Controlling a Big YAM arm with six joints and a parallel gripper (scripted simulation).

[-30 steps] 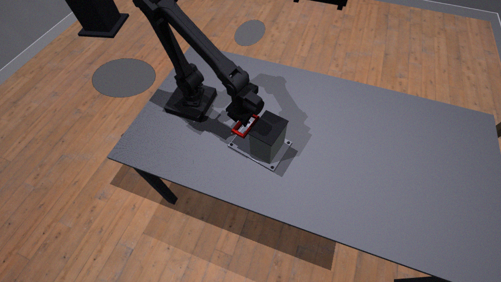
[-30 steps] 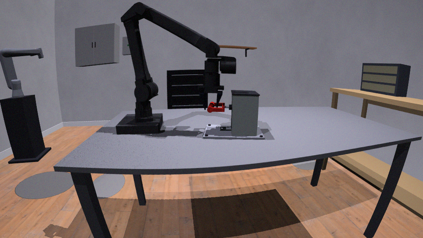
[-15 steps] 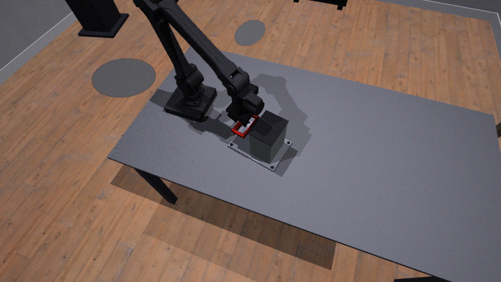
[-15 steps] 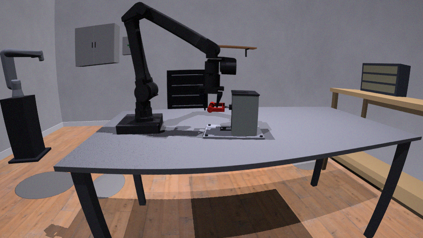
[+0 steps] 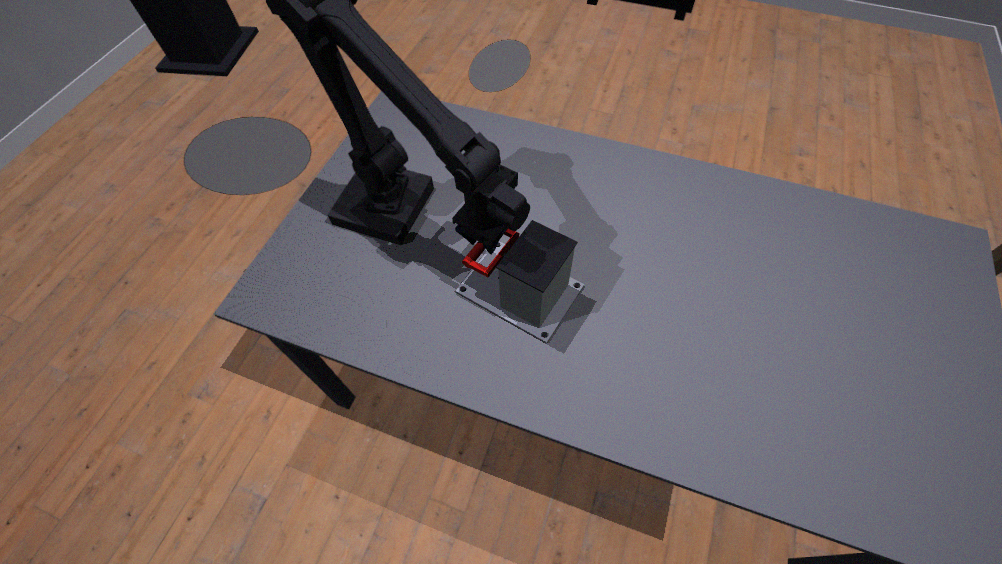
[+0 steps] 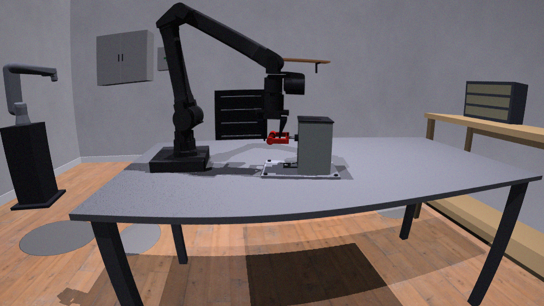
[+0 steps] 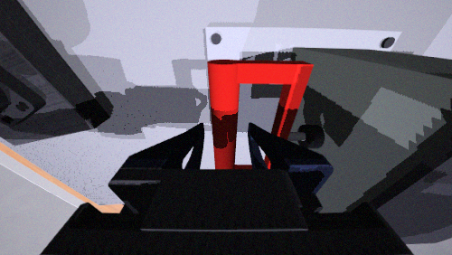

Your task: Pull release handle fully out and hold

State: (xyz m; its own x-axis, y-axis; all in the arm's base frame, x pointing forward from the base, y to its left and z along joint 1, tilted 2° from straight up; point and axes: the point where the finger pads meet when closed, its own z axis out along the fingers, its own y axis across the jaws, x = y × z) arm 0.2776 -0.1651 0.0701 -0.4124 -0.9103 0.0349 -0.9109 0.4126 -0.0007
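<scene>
Now: hand 100 mm above the bolted base plate, 90 mm short of it and 40 mm to the left of it.
</scene>
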